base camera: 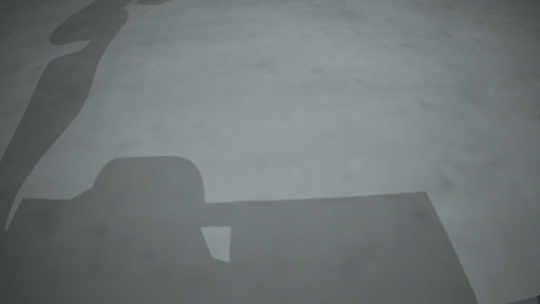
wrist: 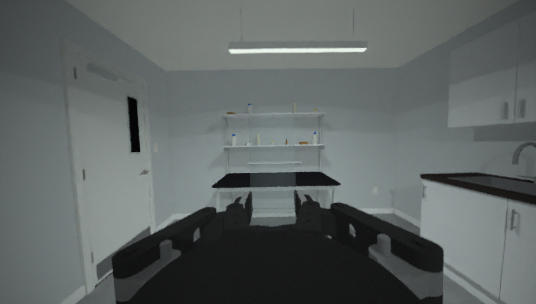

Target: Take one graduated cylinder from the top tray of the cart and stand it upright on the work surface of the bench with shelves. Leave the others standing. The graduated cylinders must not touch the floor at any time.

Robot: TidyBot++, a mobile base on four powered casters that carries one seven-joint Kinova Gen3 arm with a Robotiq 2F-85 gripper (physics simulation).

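Places are measured from the arm's base along level axes (x ahead, y left, z up), in millimetres.
Pixels of known places: gripper, fingertip midpoint: [wrist: 273, 200].
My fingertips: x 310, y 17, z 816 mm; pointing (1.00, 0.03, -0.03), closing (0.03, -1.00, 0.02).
Note:
Behind a point stands the place of what it marks.
My gripper [wrist: 273, 200] @(x 310, y 17, z 816 mm) is shut on a clear, see-through graduated cylinder [wrist: 273, 180] @(x 281, y 16, z 843 mm) in the wrist view. The cylinder shows as a pale upright band between the fingertips, and the bench shows through it. Its outline is faint, and its lower part is hidden behind the gripper body. The bench with shelves [wrist: 320, 180] stands at the far wall, well beyond the gripper and nearly centred in the view. It has a black work surface and white legs. The cart and the other cylinders do not show in either view.
Two white shelves [wrist: 275, 146] above the bench hold bottles and small items. A white door [wrist: 110, 200] @(x 1627, y 1680, z 324 mm) is in the left wall. A white cabinet with a dark counter [wrist: 462, 230] @(x 1499, y -1493, z 117 mm) and a sink tap stands at the right. Shadows lie across the grey floor [base camera: 310, 125] @(x 487, y -72, z -396 mm) in the base camera view.

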